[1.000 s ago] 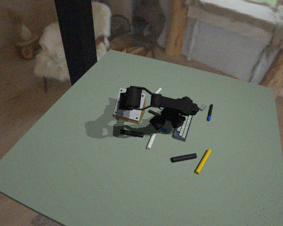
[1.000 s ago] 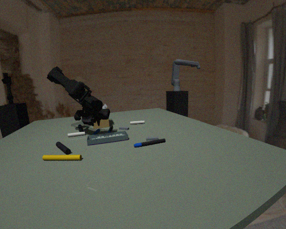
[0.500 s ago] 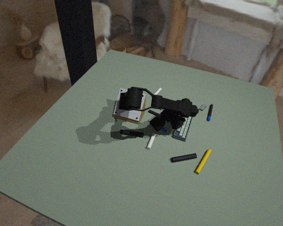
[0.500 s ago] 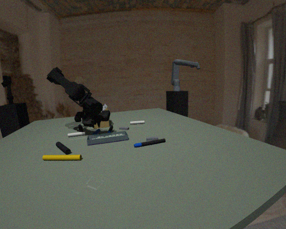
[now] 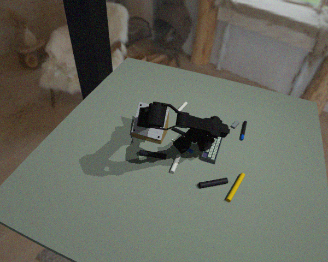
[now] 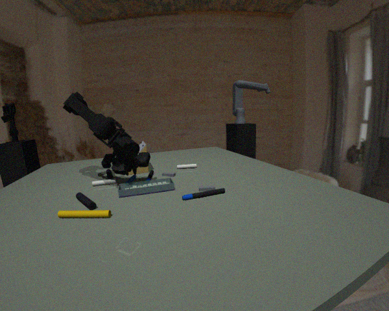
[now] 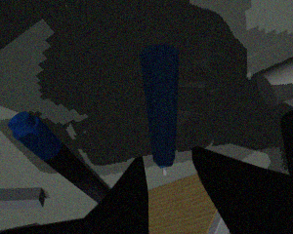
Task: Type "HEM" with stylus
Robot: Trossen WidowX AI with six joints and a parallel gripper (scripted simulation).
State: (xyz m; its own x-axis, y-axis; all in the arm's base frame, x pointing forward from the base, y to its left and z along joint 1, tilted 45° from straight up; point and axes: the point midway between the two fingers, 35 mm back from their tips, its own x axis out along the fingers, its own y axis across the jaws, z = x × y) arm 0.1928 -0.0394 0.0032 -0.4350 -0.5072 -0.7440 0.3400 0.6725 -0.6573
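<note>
Right now the blue stylus is 2 cm below my gripper tip, 2 cm behind it and 1 cm to the left of it. Also, from my gripper tip: yellow cylinder: 28 cm ahead, 14 cm to the right, 2 cm below; grey eraser: 25 cm to the left, 21 cm ahead, 2 cm below.
</note>
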